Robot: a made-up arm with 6 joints.
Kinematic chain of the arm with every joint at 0, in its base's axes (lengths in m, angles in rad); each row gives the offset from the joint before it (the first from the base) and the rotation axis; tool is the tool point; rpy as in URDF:
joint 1: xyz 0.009 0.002 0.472 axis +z
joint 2: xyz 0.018 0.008 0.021 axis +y
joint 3: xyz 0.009 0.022 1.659 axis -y
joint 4: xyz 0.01 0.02 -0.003 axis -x
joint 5: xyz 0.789 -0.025 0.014 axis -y
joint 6: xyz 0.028 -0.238 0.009 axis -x
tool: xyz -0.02 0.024 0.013 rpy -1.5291 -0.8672 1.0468
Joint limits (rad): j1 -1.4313..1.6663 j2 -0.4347..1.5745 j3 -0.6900..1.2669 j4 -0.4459..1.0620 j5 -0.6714..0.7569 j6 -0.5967..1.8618
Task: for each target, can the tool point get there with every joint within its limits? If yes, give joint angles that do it. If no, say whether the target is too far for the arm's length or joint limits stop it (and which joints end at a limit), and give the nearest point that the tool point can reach.
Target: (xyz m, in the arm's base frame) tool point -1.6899 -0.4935 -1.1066
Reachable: no: joint limits stop it (at a limit: joint 1, joint 2, joint 3, joint 5, joint 6) | nearest point -0.0334 -1.1533 -0.1483 | short by 2.024 m
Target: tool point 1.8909 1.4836 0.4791
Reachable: yes | joints 0.7451 1.3850 1.0188 -0.2280 0.4238 0.2928
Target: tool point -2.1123 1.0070 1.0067
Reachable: no: joint limits stop it (at a limit: joint 1, joint 3, joint 4) | nearest point -0.0975 1.4295 1.1057 | short by 2.061 m
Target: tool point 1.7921 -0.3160 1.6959
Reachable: yes | joints -0.0797 0.6239 0.3562 0.2377 -0.5105 0.0562
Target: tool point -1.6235 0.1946 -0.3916
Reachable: no: joint limits stop it (at a limit: joint 1, joint 2, joint 3, joint 4) | nearest point -0.0829 1.3303 -0.2936 | short by 1.916 m
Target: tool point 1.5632 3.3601 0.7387
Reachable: no: too far | nearest point 1.0715 2.2978 0.6606 | short by 1.173 m
